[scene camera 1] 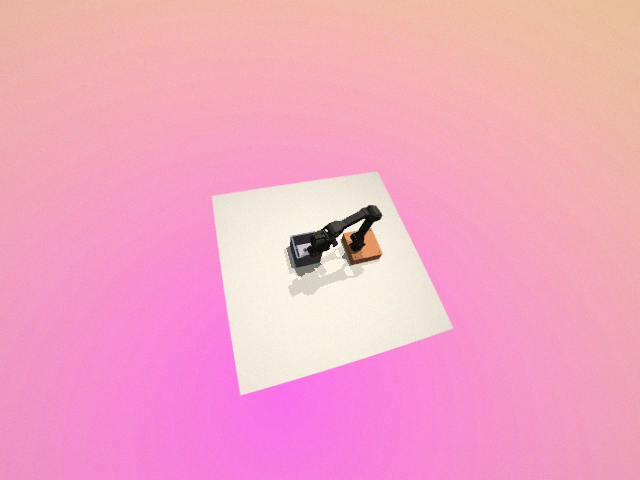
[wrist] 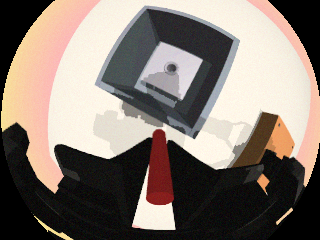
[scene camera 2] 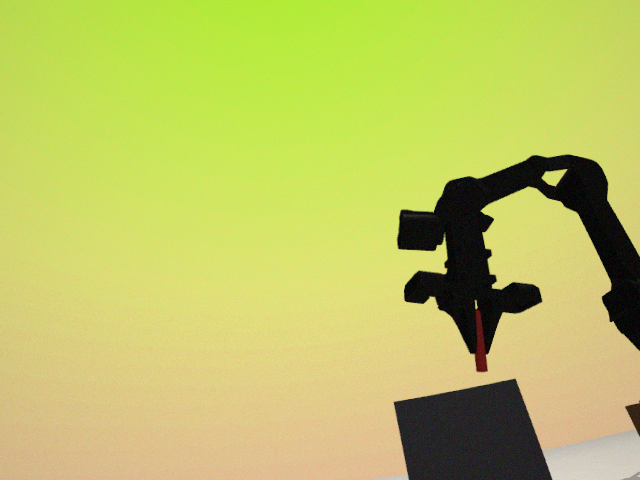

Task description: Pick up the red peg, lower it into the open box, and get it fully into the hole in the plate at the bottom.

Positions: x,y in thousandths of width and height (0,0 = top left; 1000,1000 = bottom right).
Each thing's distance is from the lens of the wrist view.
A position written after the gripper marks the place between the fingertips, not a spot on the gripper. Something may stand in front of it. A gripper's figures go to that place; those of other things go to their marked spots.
gripper (wrist: 498,598): 0.10 m
dark box (wrist: 377,315): 0.21 m
